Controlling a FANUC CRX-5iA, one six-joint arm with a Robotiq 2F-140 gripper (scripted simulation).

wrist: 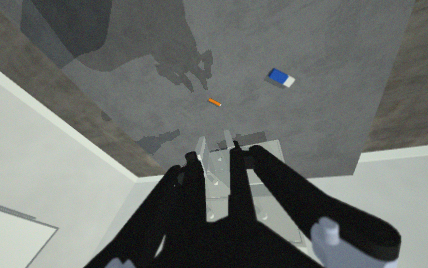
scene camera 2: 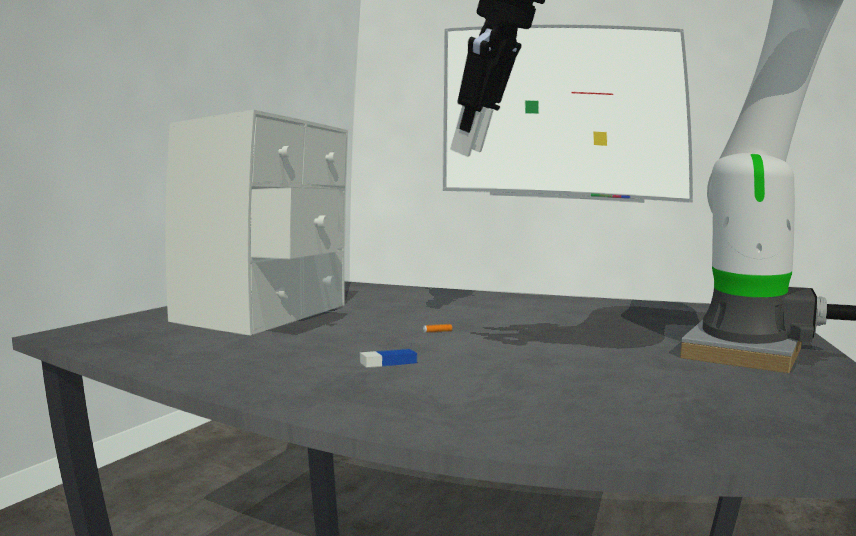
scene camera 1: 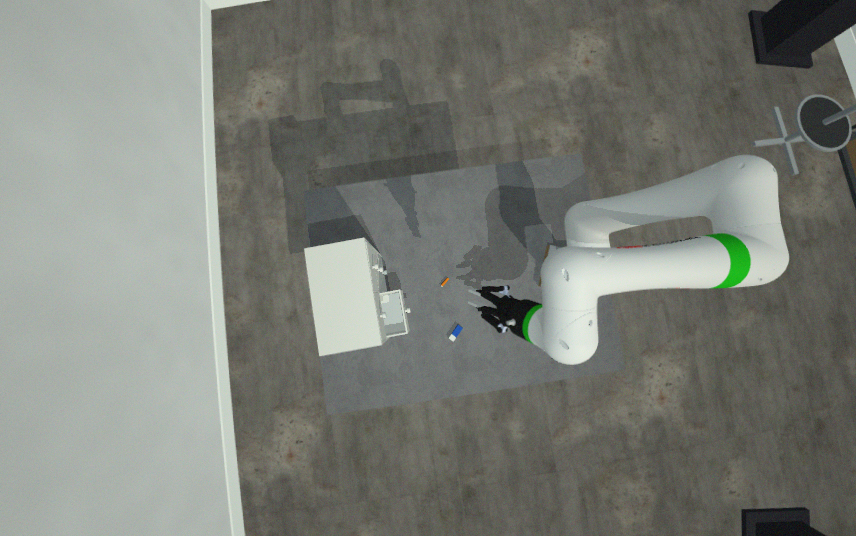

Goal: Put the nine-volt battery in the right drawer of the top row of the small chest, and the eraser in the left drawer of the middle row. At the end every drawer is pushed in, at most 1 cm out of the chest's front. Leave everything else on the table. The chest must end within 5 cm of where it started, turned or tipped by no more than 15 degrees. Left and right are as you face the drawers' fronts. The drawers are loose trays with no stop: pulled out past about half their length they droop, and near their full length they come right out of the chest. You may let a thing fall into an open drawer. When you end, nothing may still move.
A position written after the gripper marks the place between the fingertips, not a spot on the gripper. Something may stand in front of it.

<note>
In view: the gripper (scene camera 2: 466, 150) and a small white chest (scene camera 2: 209, 169).
The small white chest is seen too in scene camera 1 (scene camera 1: 344, 310). The gripper shows as well in the wrist view (wrist: 216, 141) and in scene camera 1 (scene camera 1: 471, 295).
</note>
